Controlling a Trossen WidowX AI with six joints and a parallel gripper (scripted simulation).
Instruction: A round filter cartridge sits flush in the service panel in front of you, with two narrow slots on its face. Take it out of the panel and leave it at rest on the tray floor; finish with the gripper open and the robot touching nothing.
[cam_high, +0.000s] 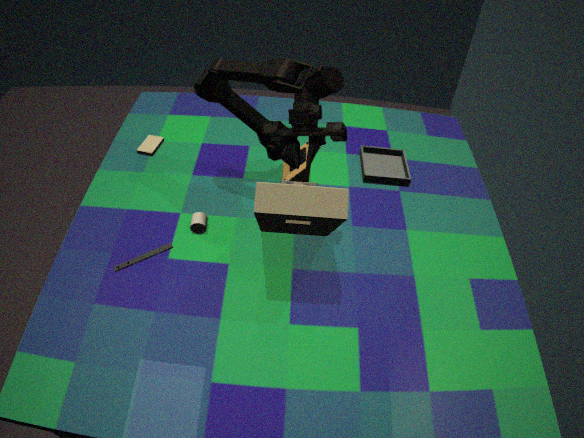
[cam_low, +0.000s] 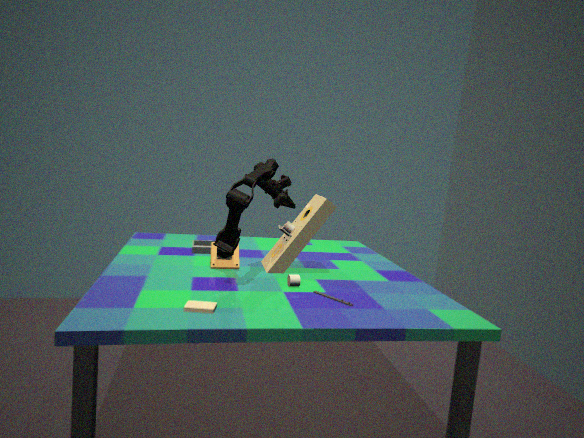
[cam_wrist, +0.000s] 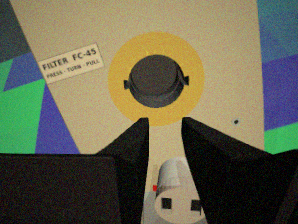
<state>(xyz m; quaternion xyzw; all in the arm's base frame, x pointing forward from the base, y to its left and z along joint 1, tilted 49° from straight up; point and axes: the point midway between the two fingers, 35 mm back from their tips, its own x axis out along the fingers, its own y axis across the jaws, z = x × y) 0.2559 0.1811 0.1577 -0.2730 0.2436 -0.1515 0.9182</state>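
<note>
My gripper tip is 9 cm above the beige round filter cartridge and 2 cm past it. From my gripper tip the other things lie so: flat beige block (50 cm to the right, 38 cm behind, 27 cm below); beige service panel (11 cm below, 2 cm ahead); dark-walled tray (35 cm behind, 28 cm to the left, 26 cm below).
</note>
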